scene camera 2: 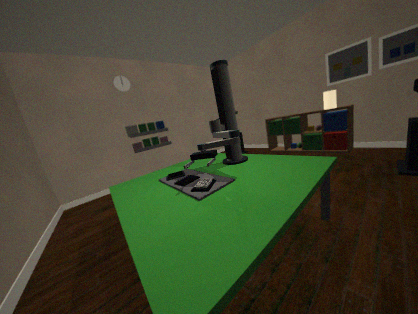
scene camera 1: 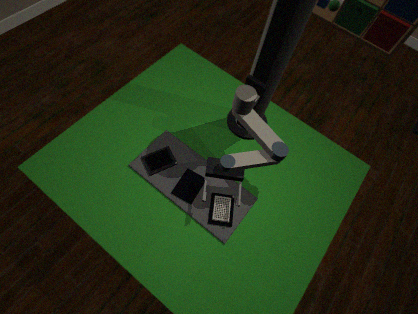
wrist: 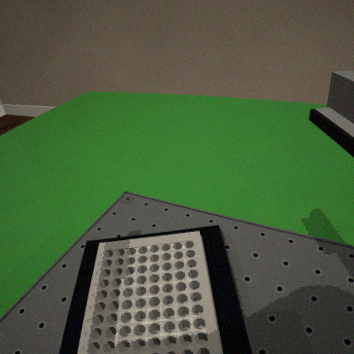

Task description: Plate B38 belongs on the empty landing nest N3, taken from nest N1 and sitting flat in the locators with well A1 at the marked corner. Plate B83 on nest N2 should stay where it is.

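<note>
A white well plate [scene camera 1: 222, 209] [scene camera 2: 204, 183] [wrist: 155, 295] lies in a black nest [scene camera 1: 220, 223] [wrist: 221, 280] at the near right end of the grey board. A flat black shape [scene camera 1: 188, 186] [scene camera 2: 186, 180] lies mid-board, and a dark rimmed shape [scene camera 1: 159, 160] [scene camera 2: 175, 175] lies at the far left end; I cannot tell which is the empty nest and which holds a plate. No labels or A1 mark are readable. My gripper [scene camera 1: 221, 202] [scene camera 2: 198, 165] is open and empty, above the board by the white plate, its fingers spread wider than the plate. Part of it shows at the wrist view's right edge.
The grey perforated board [scene camera 1: 225, 236] [scene camera 2: 225, 181] [wrist: 295, 250] lies on the green table top [scene camera 1: 120, 220] [scene camera 2: 200, 240] [wrist: 175, 145]. The arm's dark column [scene camera 1: 280, 50] [scene camera 2: 225, 100] stands behind the board. Shadows of the arm fall across the board.
</note>
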